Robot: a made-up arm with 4 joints.
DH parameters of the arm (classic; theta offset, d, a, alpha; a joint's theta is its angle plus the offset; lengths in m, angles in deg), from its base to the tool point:
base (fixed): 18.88 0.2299 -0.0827 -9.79
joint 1: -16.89 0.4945 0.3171 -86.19
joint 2: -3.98 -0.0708 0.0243 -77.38
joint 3: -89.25 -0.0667 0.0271 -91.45
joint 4: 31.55 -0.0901 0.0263 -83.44
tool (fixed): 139.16 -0.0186 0 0
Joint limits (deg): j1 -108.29..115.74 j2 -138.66..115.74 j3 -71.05..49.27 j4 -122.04..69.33
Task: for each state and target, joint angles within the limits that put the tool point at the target. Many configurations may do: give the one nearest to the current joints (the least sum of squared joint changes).
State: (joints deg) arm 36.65 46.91 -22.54 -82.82
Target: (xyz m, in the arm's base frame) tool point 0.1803 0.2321 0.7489
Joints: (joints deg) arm 53.02 62.22 -51.52 -95.19
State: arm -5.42 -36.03 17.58 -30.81
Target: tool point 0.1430 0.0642 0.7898
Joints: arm -1.03 -14.49 18.84 -4.45
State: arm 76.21 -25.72 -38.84 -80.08
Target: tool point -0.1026 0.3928 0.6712
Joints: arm 115.63 10.11 -70.90 -118.82
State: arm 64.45 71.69 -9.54 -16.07
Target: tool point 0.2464 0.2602 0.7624
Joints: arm 35.33 107.32 -16.13 1.79
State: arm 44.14 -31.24 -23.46 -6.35
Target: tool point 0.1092 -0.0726 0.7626
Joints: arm -5.34 -16.92 -50.85 -2.13
